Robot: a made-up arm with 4 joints.
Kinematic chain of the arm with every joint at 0, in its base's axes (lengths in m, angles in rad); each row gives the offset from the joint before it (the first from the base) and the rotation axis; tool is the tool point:
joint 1: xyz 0 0 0.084 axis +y
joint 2: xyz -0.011 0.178 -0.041 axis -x
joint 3: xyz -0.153 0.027 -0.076 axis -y
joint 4: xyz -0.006 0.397 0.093 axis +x
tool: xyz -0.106 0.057 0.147
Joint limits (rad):
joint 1: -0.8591..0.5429
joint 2: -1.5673..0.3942
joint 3: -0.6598..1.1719
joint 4: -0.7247..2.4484
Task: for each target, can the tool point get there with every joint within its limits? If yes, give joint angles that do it. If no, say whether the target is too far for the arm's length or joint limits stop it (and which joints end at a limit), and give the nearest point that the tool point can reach.
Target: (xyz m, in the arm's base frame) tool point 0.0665 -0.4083 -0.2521
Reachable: no: joint limits stop it (at a limit: joint 1, joint 2) | nearest point -0.3109 0.0389 0.1153 | short by 0.691 m
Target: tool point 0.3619 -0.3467 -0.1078
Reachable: no: joint limits stop it (at a limit: joint 1, joint 2, joint 3) | nearest point 0.0689 0.0014 0.4089 | short by 0.688 m
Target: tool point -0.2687 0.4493 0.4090
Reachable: yes | joints 0.4234 -0.5118 0.5381 0.8751
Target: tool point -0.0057 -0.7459 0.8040
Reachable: no: too far | nearest point -0.0038 -0.0094 0.5605 | short by 0.776 m
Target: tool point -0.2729 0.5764 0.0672
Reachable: yes | joints -0.7266 -0.0418 -0.2336 0.4791
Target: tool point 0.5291 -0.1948 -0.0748
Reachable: no: joint limits stop it (at a limit: joint 1, joint 2, joint 3) | nearest point 0.0813 -0.0041 0.4210 | short by 0.695 m
